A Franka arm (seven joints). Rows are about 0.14 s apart.
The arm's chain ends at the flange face. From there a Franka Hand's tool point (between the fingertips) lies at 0.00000 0.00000 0.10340 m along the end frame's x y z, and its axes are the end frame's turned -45 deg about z.
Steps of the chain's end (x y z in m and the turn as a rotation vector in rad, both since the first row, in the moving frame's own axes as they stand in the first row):
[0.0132 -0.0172 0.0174 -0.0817 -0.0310 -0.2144]
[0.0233 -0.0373 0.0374 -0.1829 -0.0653 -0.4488]
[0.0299 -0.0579 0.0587 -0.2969 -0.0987 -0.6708]
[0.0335 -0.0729 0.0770 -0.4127 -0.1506 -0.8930]
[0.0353 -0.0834 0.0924 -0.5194 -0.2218 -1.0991]
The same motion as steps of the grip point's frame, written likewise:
[0.0137 0.0017 0.0170 -0.0359 -0.0797 -0.2144]
[0.0273 0.0024 0.0355 -0.0832 -0.1755 -0.4488]
[0.0404 0.0027 0.0539 -0.1401 -0.2797 -0.6708]
[0.0484 0.0052 0.0678 -0.1853 -0.3983 -0.8930]
[0.0530 0.0088 0.0779 -0.2104 -0.5241 -1.0991]

